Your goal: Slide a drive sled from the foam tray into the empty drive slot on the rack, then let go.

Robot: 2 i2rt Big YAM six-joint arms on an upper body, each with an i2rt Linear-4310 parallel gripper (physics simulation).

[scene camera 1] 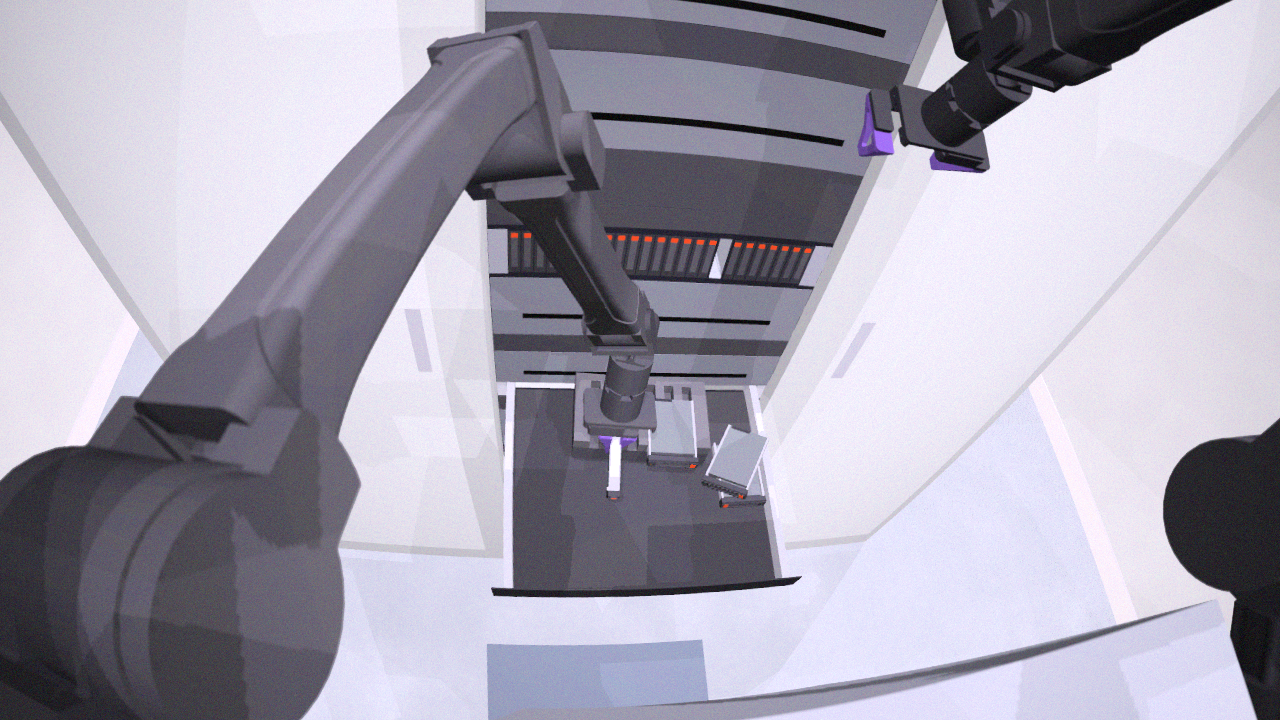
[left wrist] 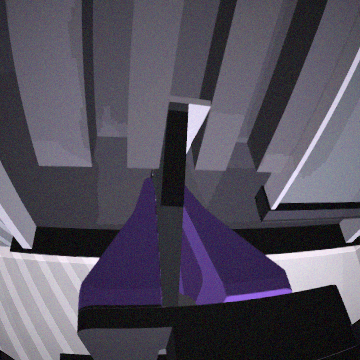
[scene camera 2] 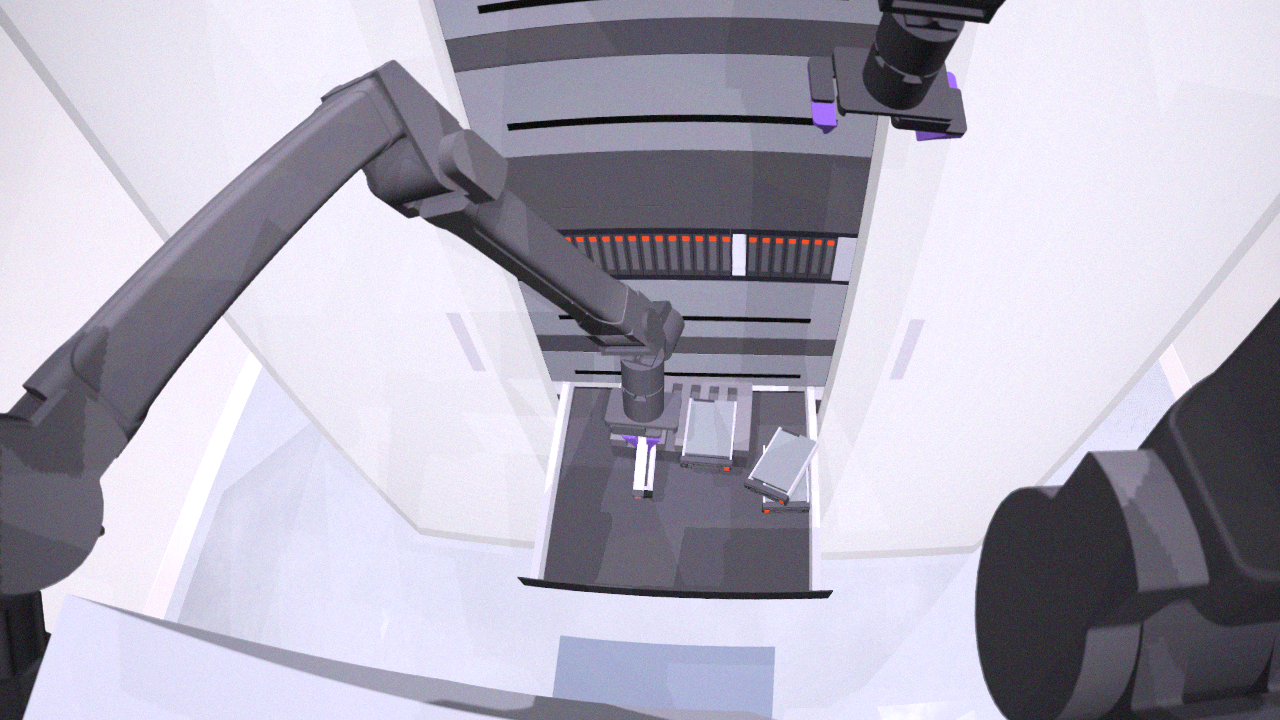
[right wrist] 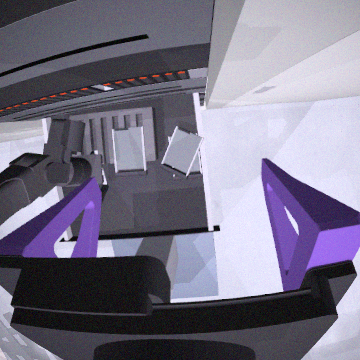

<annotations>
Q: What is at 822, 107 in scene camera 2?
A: My right gripper.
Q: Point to a dark shelf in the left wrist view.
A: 24, 226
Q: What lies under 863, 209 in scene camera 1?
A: A white rack posts.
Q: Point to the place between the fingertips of my right gripper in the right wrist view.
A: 176, 175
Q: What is my right gripper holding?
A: Nothing.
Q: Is my right gripper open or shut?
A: Open.
</annotations>
